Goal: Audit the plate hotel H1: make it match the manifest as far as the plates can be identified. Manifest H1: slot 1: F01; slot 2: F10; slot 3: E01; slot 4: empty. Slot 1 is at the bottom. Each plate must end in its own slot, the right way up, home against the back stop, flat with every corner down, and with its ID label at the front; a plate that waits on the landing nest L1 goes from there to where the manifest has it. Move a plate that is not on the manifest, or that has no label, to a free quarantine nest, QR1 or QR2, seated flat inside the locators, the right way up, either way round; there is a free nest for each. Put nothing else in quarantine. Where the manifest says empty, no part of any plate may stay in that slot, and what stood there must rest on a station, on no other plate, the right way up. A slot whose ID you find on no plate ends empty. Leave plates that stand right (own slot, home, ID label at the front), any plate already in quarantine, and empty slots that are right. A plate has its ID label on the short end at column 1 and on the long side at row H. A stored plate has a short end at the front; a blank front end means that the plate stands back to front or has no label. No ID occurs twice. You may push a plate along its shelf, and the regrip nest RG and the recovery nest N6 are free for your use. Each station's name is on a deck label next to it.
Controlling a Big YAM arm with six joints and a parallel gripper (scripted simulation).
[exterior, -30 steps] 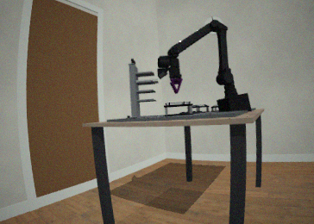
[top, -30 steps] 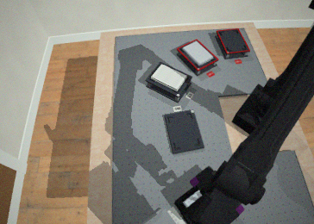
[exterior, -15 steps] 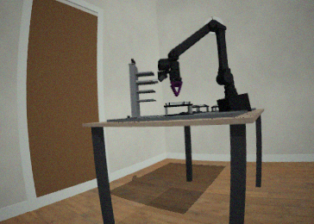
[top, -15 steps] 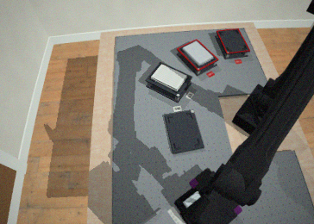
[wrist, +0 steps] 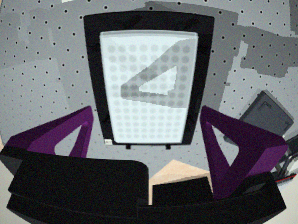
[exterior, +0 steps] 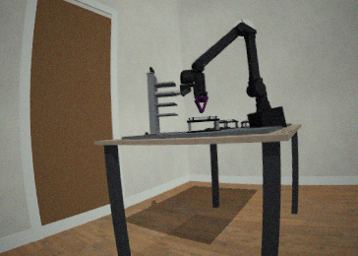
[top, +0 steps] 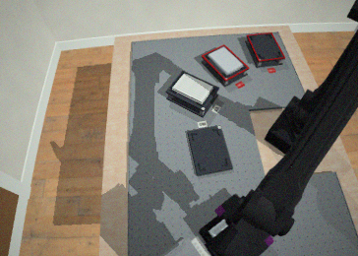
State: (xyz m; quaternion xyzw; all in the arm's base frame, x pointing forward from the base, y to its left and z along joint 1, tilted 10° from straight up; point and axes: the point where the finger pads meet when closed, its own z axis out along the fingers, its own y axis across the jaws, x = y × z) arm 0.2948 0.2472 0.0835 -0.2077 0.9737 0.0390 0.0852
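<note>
Right now the black nest is 50 mm below my hand. Round my hand: plate hotel: 230 mm ahead, 100 mm to the left, 50 mm above; L1 label: 60 mm behind, 430 mm to the right, 110 mm below; H1 deck label: 70 mm ahead, 140 mm to the left, 110 mm below.
</note>
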